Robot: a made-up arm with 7 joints. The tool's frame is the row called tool.
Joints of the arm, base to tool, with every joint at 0 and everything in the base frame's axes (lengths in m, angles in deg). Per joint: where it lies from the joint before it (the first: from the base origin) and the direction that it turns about. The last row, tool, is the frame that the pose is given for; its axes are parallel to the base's.
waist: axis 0 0 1 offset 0 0 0.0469
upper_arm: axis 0 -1 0 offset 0.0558 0.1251 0.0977
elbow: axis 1 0 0 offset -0.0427 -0.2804 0.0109
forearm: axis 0 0 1 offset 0.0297 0.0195 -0.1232
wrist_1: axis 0 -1 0 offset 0.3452 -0.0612 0.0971
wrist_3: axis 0 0 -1 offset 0.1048 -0.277 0.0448
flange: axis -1 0 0 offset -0.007 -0.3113 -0.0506
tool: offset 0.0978 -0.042 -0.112
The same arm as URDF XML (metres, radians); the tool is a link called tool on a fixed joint. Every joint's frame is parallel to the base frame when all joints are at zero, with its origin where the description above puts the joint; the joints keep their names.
<robot name="arm">
  <joint name="waist" type="continuous">
    <parent link="base"/>
    <child link="link1"/>
    <origin xyz="0.0000 0.0000 0.0469"/>
    <axis xyz="0 0 1"/>
  </joint>
  <joint name="upper_arm" type="continuous">
    <parent link="link1"/>
    <child link="link2"/>
    <origin xyz="0.0558 0.1251 0.0977"/>
    <axis xyz="0 -1 0"/>
  </joint>
  <joint name="elbow" type="continuous">
    <parent link="link2"/>
    <child link="link3"/>
    <origin xyz="-0.0427 -0.2804 0.0109"/>
    <axis xyz="1 0 0"/>
  </joint>
  <joint name="forearm" type="continuous">
    <parent link="link3"/>
    <child link="link4"/>
    <origin xyz="0.0297 0.0195 -0.1232"/>
    <axis xyz="0 0 1"/>
  </joint>
  <joint name="wrist_1" type="continuous">
    <parent link="link4"/>
    <child link="link5"/>
    <origin xyz="0.3452 -0.0612 0.0971"/>
    <axis xyz="0 -1 0"/>
  </joint>
  <joint name="wrist_3" type="continuous">
    <parent link="link5"/>
    <child link="link6"/>
    <origin xyz="0.1048 -0.2770 0.0448"/>
    <axis xyz="0 0 -1"/>
  </joint>
  <joint name="flange" type="continuous">
    <parent link="link6"/>
    <child link="link7"/>
    <origin xyz="-0.0070 -0.3113 -0.0506"/>
    <axis xyz="-1 0 0"/>
  </joint>
  <joint name="tool_joint" type="fixed">
    <parent link="link7"/>
    <child link="tool"/>
    <origin xyz="0.0978 -0.0420 -0.1120"/>
  </joint>
  <link name="base"/>
  <link name="link1"/>
  <link name="link2"/>
  <link name="link3"/>
  <link name="link4"/>
  <link name="link5"/>
  <link name="link6"/>
  <link name="link7"/>
  <link name="tool"/>
</robot>

